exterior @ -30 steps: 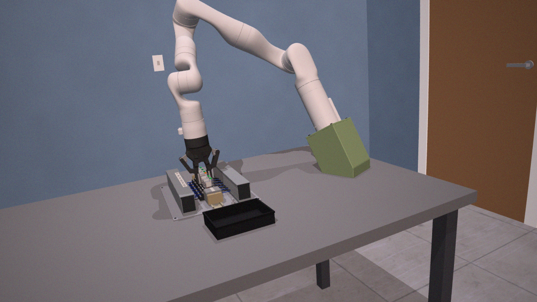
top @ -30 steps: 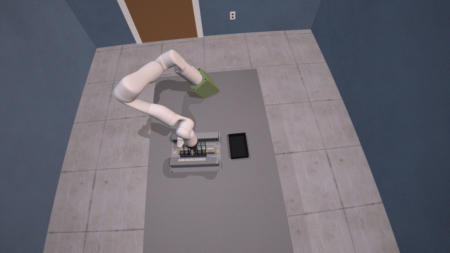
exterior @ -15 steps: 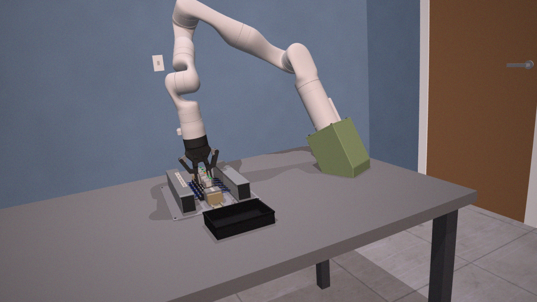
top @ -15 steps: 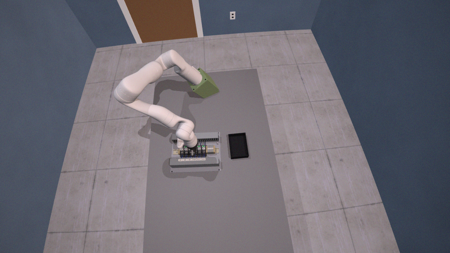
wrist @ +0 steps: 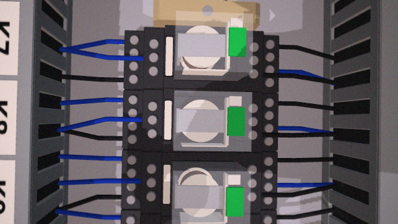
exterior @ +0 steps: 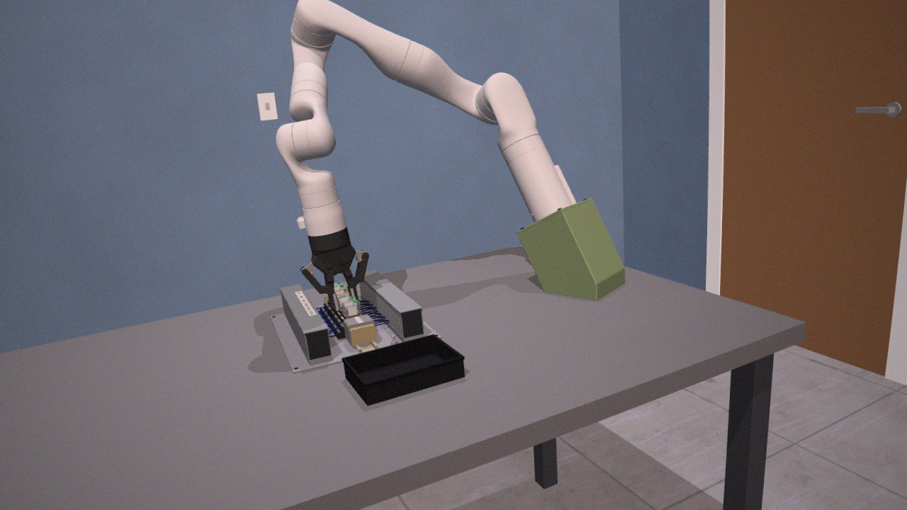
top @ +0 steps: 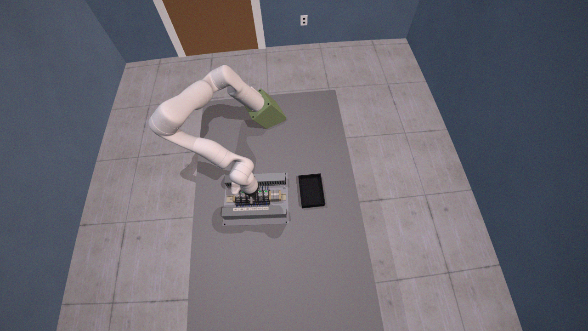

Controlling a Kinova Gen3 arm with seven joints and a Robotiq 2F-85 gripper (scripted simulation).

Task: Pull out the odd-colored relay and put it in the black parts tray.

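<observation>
Right now the relay is 10 mm below my hand. Round my hand: black parts tray (280 mm to the left, 40 mm below, 20 mm behind); relay panel (30 mm below).
</observation>
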